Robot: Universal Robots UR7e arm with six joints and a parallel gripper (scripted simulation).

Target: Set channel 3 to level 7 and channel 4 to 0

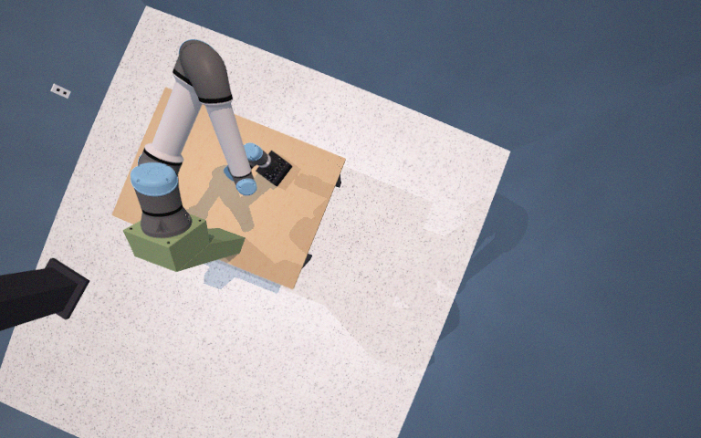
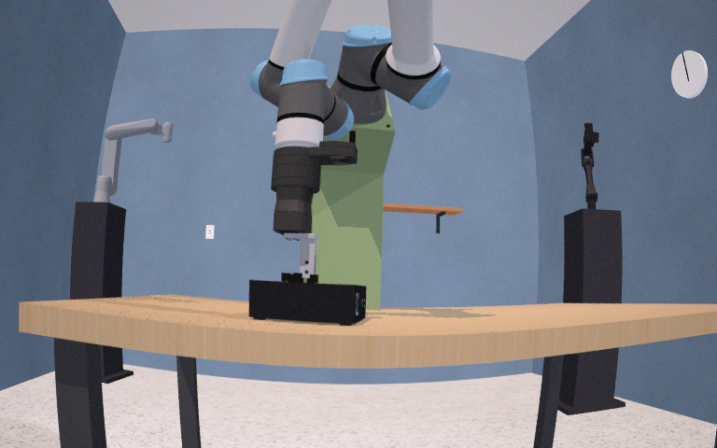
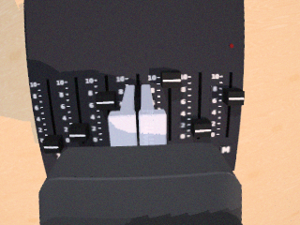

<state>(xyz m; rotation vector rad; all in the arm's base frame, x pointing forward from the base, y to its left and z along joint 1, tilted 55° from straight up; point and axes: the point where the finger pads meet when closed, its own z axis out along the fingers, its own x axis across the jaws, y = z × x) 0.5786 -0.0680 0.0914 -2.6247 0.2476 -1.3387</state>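
Right now my hand is 2 cm past the channel 3 cap and 2 cm above it. Round my hand: channel 4 cap (2 cm to the right, 2 cm below); then channel 5 cap (2 cm below, 2 cm ahead, 1 cm to the left); then channel 2 cap (5 cm behind, 2 cm to the right, 2 cm below).
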